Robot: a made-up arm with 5 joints. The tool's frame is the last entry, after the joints. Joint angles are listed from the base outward.
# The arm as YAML. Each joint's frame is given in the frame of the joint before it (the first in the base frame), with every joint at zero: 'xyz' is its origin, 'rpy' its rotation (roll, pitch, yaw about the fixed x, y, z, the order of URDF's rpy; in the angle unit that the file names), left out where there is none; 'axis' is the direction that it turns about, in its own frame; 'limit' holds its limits. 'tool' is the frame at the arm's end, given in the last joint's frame.
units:
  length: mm
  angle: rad
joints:
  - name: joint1
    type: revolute
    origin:
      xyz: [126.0, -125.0, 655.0]
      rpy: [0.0, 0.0, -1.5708]
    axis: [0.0, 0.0, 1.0]
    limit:
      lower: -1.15
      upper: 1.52
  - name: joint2
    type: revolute
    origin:
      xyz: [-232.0, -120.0, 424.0]
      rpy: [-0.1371, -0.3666, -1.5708]
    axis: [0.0, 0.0, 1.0]
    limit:
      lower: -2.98
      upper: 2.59
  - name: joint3
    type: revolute
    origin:
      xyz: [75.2, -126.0, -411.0]
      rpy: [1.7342, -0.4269, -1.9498]
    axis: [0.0, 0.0, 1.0]
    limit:
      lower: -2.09
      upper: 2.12
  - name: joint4
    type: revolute
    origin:
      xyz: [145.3, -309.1, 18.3]
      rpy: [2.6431, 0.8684, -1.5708]
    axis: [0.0, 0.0, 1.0]
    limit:
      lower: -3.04
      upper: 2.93
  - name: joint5
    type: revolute
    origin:
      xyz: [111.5, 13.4, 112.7]
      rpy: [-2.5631, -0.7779, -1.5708]
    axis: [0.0, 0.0, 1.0]
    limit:
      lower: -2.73
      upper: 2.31
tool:
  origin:
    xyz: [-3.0, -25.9, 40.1]
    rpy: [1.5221, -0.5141, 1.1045]
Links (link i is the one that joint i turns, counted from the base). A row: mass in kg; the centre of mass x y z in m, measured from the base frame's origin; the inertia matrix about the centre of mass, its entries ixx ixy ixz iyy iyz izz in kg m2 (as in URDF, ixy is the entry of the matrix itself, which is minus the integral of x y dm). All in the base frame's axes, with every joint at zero. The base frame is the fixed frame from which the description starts. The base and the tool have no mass.
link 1: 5; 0.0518 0.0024 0.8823; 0.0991 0.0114 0.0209 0.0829 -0.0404 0.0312
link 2: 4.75; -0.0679 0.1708 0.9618; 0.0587 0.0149 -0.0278 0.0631 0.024 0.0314
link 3: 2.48; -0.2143 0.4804 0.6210; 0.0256 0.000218 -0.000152 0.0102 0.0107 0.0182
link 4: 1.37; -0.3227 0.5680 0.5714; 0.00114 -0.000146 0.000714 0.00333 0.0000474 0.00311
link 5: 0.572; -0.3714 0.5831 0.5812; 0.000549 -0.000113 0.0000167 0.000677 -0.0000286 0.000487
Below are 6 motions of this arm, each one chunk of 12 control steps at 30 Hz.
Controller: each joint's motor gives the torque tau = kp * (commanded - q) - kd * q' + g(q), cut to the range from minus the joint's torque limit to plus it. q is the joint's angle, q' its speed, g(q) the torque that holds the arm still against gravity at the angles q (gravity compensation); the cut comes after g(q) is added. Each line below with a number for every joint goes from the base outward.
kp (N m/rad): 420 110 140 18 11
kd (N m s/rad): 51 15 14 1 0.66
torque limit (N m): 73 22 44 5 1.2
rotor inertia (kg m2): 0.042 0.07 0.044 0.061 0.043
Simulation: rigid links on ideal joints. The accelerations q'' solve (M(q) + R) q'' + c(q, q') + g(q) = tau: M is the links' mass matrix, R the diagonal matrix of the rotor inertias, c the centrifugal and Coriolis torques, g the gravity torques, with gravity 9.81 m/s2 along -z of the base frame. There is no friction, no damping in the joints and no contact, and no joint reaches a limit. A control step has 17 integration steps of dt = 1/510 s. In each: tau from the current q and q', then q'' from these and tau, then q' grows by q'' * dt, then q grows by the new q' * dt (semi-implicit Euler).
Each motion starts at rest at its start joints. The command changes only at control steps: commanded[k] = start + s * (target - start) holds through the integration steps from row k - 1 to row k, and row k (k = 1, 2, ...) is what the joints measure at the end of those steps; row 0 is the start. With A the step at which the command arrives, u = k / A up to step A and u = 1 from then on. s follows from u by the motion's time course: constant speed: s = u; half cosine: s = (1 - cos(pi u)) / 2; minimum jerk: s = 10 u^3 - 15 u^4 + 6 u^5; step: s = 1 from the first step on.
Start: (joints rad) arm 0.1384 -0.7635 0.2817 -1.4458 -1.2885
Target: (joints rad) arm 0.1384 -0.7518 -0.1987 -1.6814 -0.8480
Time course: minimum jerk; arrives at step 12
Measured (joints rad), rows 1 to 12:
1: 0.1383 -0.7635 0.2813 -1.4461 -1.2882
2: 0.1380 -0.7634 0.2783 -1.4482 -1.2859
3: 0.1370 -0.7634 0.2688 -1.4548 -1.2778
4: 0.1355 -0.7636 0.2494 -1.4684 -1.2593
5: 0.1336 -0.7641 0.2177 -1.4905 -1.2267
6: 0.1316 -0.7649 0.1738 -1.5203 -1.1786
7: 0.1300 -0.7658 0.1199 -1.5556 -1.1171
8: 0.1292 -0.7665 0.0605 -1.5927 -1.0471
9: 0.1295 -0.7666 0.0008 -1.6277 -0.9761
10: 0.1312 -0.7655 -0.0539 -1.6570 -0.9120
11: 0.1340 -0.7632 -0.0993 -1.6781 -0.8617
12: 0.1375 -0.7597 -0.1336 -1.6897 -0.8292

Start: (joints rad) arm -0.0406 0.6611 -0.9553 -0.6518 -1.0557
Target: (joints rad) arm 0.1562 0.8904 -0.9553 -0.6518 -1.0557
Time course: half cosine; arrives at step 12
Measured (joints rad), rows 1 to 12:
1: -0.0404 0.6614 -0.9550 -0.6521 -1.0557
2: -0.0392 0.6630 -0.9538 -0.6534 -1.0559
3: -0.0360 0.6665 -0.9517 -0.6567 -1.0562
4: -0.0301 0.6730 -0.9487 -0.6621 -1.0566
5: -0.0208 0.6831 -0.9455 -0.6692 -1.0572
6: -0.0079 0.6968 -0.9425 -0.6769 -1.0577
7: 0.0085 0.7142 -0.9402 -0.6834 -1.0580
8: 0.0278 0.7347 -0.9390 -0.6874 -1.0581
9: 0.0490 0.7574 -0.9392 -0.6876 -1.0578
10: 0.0711 0.7812 -0.9410 -0.6835 -1.0572
11: 0.0926 0.8047 -0.9443 -0.6751 -1.0564
12: 0.1121 0.8265 -0.9489 -0.6632 -1.0553

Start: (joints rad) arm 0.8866 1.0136 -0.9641 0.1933 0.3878
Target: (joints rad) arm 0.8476 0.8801 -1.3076 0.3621 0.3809
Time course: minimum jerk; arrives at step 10
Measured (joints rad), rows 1 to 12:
1: 0.8866 1.0133 -0.9646 0.1933 0.3878
2: 0.8862 1.0110 -0.9684 0.1934 0.3877
3: 0.8852 1.0054 -0.9793 0.1946 0.3875
4: 0.8828 0.9956 -1.0006 0.1992 0.3871
5: 0.8791 0.9822 -1.0331 0.2101 0.3865
6: 0.8742 0.9666 -1.0750 0.2297 0.3856
7: 0.8687 0.9507 -1.1223 0.2584 0.3844
8: 0.8634 0.9367 -1.1695 0.2940 0.3832
9: 0.8591 0.9258 -1.2113 0.3320 0.3819
10: 0.8562 0.9182 -1.2444 0.3668 0.3809
11: 0.8543 0.9129 -1.2685 0.3933 0.3802
12: 0.8531 0.9085 -1.2851 0.4087 0.3796

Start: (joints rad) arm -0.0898 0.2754 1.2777 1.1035 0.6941
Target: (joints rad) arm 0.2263 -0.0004 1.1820 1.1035 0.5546
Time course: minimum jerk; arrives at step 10
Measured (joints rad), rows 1 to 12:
1: -0.0894 0.2747 1.2776 1.1033 0.6940
2: -0.0867 0.2703 1.2772 1.1022 0.6928
3: -0.0789 0.2585 1.2754 1.0999 0.6887
4: -0.0636 0.2372 1.2710 1.0967 0.6795
5: -0.0397 0.2072 1.2634 1.0939 0.6640
6: -0.0078 0.1714 1.2524 1.0927 0.6424
7: 0.0296 0.1347 1.2388 1.0941 0.6167
8: 0.0689 0.1020 1.2241 1.0982 0.5904
9: 0.1063 0.0773 1.2101 1.1045 0.5675
10: 0.1387 0.0617 1.1982 1.1113 0.5510
11: 0.1653 0.0532 1.1894 1.1162 0.5421
12: 0.1864 0.0486 1.1834 1.1177 0.5399

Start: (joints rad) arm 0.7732 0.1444 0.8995 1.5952 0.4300
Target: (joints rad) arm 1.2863 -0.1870 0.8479 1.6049 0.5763
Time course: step
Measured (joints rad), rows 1 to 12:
1: 0.8181 0.0639 0.9075 1.5766 0.4449
2: 0.9021 -0.0567 0.9076 1.5607 0.4796
3: 0.9859 -0.1478 0.8931 1.5651 0.5200
4: 1.0554 -0.1889 0.8744 1.5889 0.5557
5: 1.1134 -0.1954 0.8597 1.6152 0.5812
6: 1.1629 -0.1875 0.8492 1.6307 0.5956
7: 1.2037 -0.1741 0.8417 1.6333 0.6007
8: 1.2358 -0.1603 0.8368 1.6258 0.5993
9: 1.2601 -0.1489 0.8338 1.6127 0.5944
10: 1.2775 -0.1409 0.8325 1.5990 0.5886
11: 1.2891 -0.1368 0.8325 1.5880 0.5834
12: 1.2961 -0.1361 0.8334 1.5814 0.5796

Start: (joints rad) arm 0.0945 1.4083 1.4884 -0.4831 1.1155
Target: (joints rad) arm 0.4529 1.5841 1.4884 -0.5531 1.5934
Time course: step
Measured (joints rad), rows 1 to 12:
1: 0.1198 1.3954 1.4930 -0.4905 1.1319
2: 0.1760 1.3850 1.4939 -0.5062 1.1788
3: 0.2346 1.4057 1.4864 -0.5174 1.2554
4: 0.2902 1.4410 1.4779 -0.5214 1.3610
5: 0.3388 1.4805 1.4715 -0.5210 1.4736
6: 0.3784 1.5181 1.4683 -0.5200 1.5665
7: 0.4089 1.5500 1.4681 -0.5216 1.6299
8: 0.4308 1.5747 1.4701 -0.5269 1.6633
9: 0.4454 1.5919 1.4735 -0.5354 1.6687
10: 0.4544 1.6025 1.4773 -0.5452 1.6553
11: 0.4591 1.6076 1.4808 -0.5544 1.6338
12: 0.4609 1.6088 1.4838 -0.5614 1.6121

